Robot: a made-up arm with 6 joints.
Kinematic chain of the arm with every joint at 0, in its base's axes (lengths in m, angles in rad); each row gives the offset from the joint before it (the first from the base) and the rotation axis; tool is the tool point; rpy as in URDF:
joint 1: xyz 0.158 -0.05 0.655 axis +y
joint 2: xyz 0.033 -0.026 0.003 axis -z
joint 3: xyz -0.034 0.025 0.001 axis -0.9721 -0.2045 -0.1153
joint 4: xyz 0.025 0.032 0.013 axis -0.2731 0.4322 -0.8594
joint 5: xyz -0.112 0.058 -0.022 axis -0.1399 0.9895 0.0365
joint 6: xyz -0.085 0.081 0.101 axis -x
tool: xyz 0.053 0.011 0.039 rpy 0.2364 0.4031 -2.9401
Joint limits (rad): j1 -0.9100..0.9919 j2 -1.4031..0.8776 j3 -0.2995..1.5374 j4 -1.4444..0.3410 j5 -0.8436..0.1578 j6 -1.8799..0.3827
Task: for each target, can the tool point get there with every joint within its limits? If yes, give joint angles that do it. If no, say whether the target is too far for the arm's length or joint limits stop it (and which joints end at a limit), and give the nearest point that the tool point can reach.
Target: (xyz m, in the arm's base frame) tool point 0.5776 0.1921 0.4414
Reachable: no: too far | nearest point 0.3981 0.1056 0.5328 | short by 0.219 m
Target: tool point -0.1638 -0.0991 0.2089
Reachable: no: too far | nearest point -0.0229 -0.0894 0.4088 | short by 0.245 m
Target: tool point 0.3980 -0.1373 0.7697
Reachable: no: joint limits stop it (at a limit: joint 1, joint 2, joint 4, joint 5) | nearest point 0.2928 -0.2400 0.7107 | short by 0.158 m
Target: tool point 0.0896 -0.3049 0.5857
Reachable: yes | joints -0.7277 -1.1727 1.0315 -0.8625 -0.4528 -0.3816
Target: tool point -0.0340 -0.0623 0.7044
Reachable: yes | joints 0.0808 0.2315 0.3203 -1.1753 -0.1763 -0.4622
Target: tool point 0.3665 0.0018 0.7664
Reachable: no: joint limits stop it (at a limit: joint 2, joint 3, joint 4, joint 5) | nearest point 0.3529 0.0860 0.7591 | short by 0.086 m
